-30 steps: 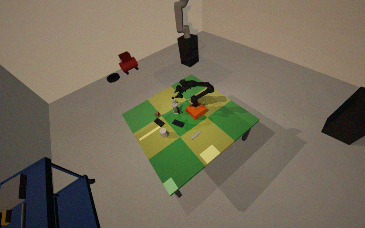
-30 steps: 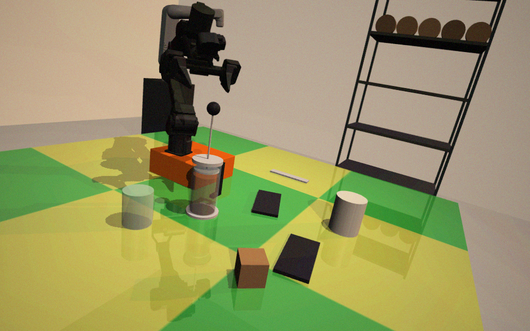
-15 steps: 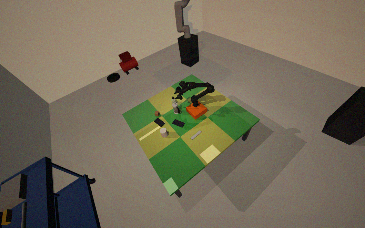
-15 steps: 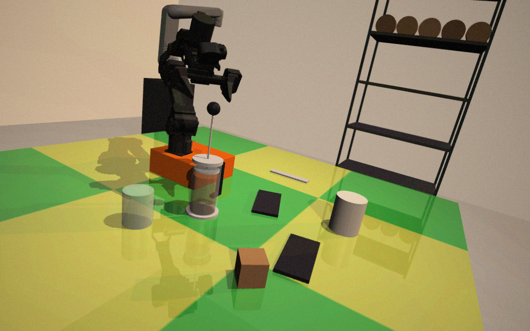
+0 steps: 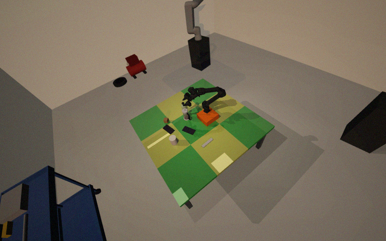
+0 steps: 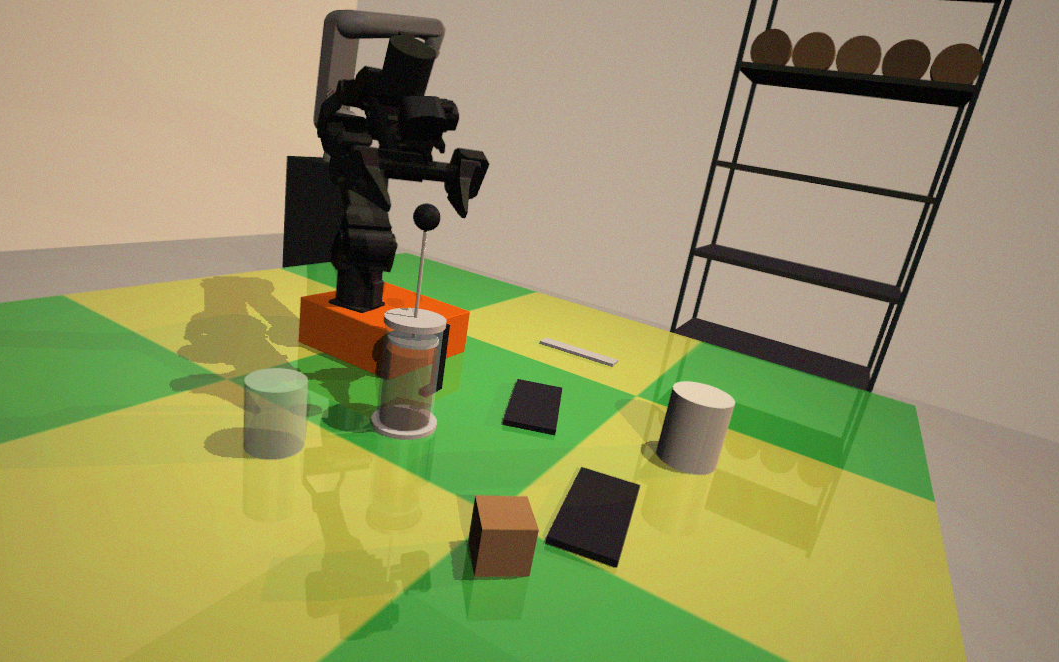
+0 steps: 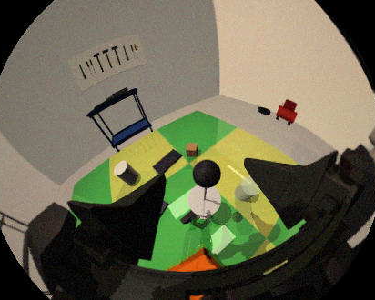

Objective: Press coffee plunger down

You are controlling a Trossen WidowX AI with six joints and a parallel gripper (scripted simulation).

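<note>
Now: the coffee press 140 mm below my gripper tip and 20 mm to the left of it. From my gripper tip the other things lie so: brown cube 250 mm below, 200 mm ahead, 170 mm to the right; grey bar 440 mm to the left, 270 mm below, 100 mm ahead.
</note>
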